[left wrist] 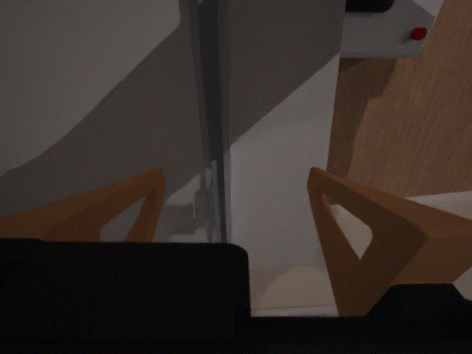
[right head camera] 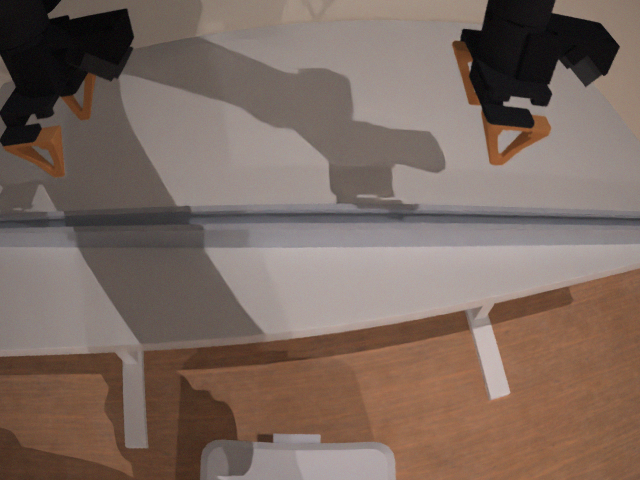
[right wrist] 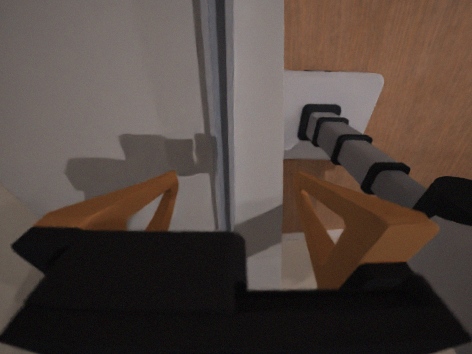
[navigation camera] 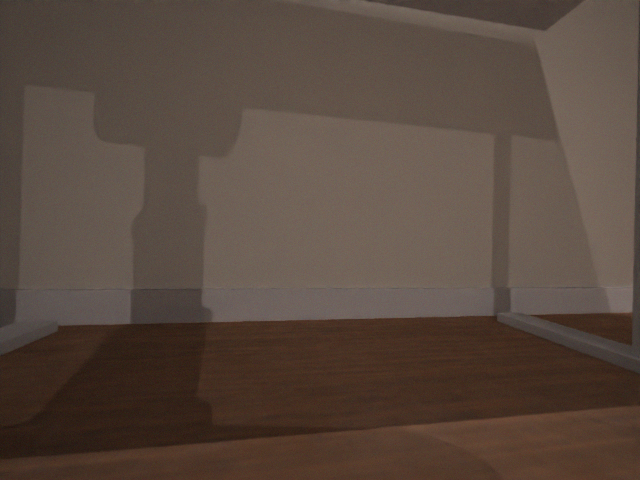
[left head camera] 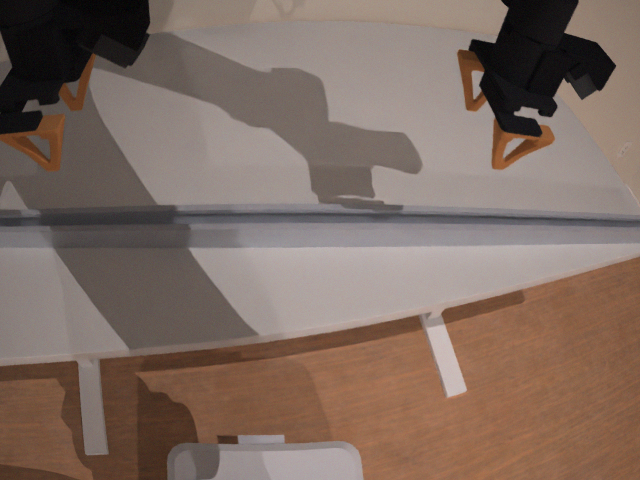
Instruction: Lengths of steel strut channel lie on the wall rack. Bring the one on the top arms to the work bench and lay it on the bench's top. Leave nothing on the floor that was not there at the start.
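Frame: origin at the left arm's base, x right, y ahead, z up, level; metres.
Seen in the pictures: left gripper, fingertip midpoint: [left wrist: 236, 175] [right head camera: 72, 145] [left head camera: 65, 138]; right gripper, fingertip midpoint: [right head camera: 484, 132] [right wrist: 235, 177] [left head camera: 483, 137].
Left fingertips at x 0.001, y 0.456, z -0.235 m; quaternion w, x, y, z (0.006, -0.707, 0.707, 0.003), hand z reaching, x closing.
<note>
A point is followed by its place in that frame.
A long grey steel strut channel [left head camera: 310, 236] {z -0.434, x 0.286, y 0.470 m} [right head camera: 361, 236] {z -0.435, x 0.336, y 0.470 m} [left wrist: 215, 125] {z -0.457, x -0.057, y 0.493 m} [right wrist: 225, 100] {z -0.457, x 0.469, y 0.486 m} lies flat along the white work bench's top [left head camera: 361, 289] {z -0.460, x 0.349, y 0.404 m} [right head camera: 372, 289] {z -0.460, x 0.349, y 0.405 m} [left wrist: 280, 200] {z -0.460, x -0.222, y 0.367 m} [right wrist: 257, 100] {z -0.460, x 0.469, y 0.428 m}. It runs out of both sides of the head views. My left gripper [left head camera: 65, 138] {z -0.235, x 0.001, y 0.456 m} [right head camera: 72, 146] {z -0.235, x 0.001, y 0.456 m} [left wrist: 236, 175] {z -0.235, x 0.001, y 0.456 m} is open and empty, above the bench, beyond the strut as the head views show it. My right gripper [left head camera: 484, 137] {z -0.232, x 0.455, y 0.461 m} [right head camera: 484, 133] {z -0.232, x 0.455, y 0.461 m} [right wrist: 235, 177] {z -0.232, x 0.455, y 0.461 m} is open and empty in the same way at the right. Neither gripper touches the strut. The wall rack does not show.
Bench feet [left head camera: 449, 356] [right head camera: 493, 356] [navigation camera: 568, 333] stand on the wooden floor. My base [left head camera: 289, 462] {z -1.150, x 0.293, y 0.263 m} [right head camera: 320, 462] {z -1.150, x 0.288, y 0.262 m} [left wrist: 380, 45] {z -1.150, x 0.012, y -0.122 m} [right wrist: 345, 85] {z -1.150, x 0.427, y -0.099 m} stands close to the bench's near edge. A wall with a pale skirting board [navigation camera: 351, 303] {z -1.364, x 0.330, y 1.151 m} runs behind the bench.
</note>
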